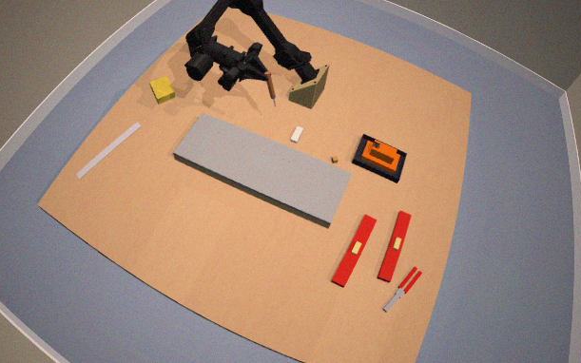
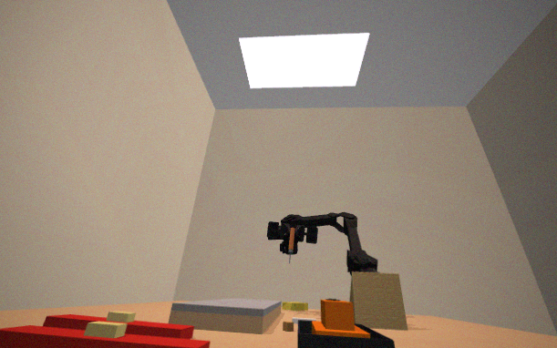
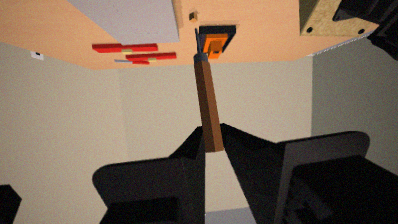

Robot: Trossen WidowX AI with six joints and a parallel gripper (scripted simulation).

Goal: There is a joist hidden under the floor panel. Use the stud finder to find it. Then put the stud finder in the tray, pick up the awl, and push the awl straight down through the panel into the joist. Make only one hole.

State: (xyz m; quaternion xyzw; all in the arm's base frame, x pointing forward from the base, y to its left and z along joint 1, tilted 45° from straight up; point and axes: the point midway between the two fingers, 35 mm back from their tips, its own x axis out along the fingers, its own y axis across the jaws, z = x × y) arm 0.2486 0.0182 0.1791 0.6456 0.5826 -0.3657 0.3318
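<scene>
Now: gripper tip 10 mm to the right of the awl and 50 mm above it. The rest, counted from my gripper tip: brown cube 30 mm ahead, 240 mm to the left, 250 mm below; white block 30 mm behind, 100 mm to the left, 250 mm below; square indicator 40 mm behind, 350 mm to the left, 190 mm below.
</scene>
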